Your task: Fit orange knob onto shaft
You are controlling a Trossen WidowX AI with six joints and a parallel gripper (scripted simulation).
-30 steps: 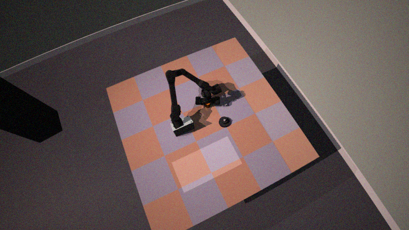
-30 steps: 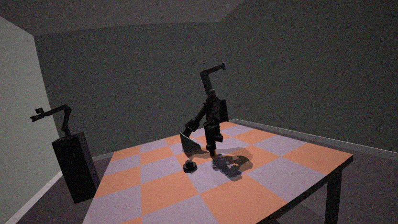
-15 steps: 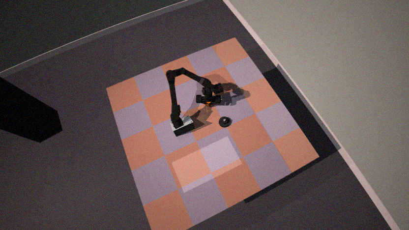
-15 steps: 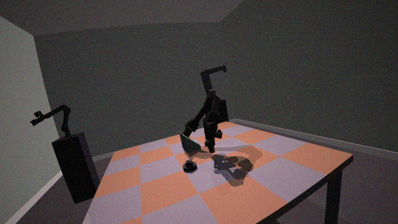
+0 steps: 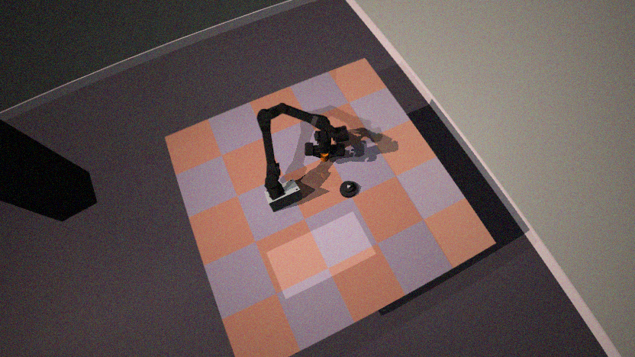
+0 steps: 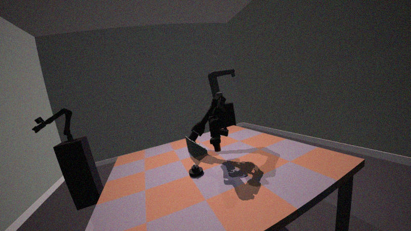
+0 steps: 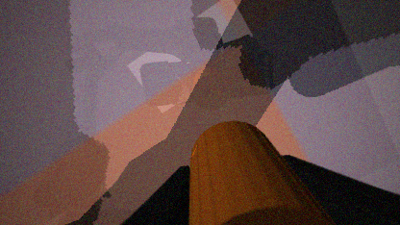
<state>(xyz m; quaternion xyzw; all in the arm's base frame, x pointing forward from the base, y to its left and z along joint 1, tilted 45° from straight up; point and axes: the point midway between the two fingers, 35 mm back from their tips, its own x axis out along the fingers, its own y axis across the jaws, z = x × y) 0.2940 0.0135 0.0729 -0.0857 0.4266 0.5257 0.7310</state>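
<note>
My gripper tip is 3 cm short of the black round pedestal, 18 cm to the left of it and 5 cm above it. From my gripper tip the other things lie so: orange knob (3 cm above).
</note>
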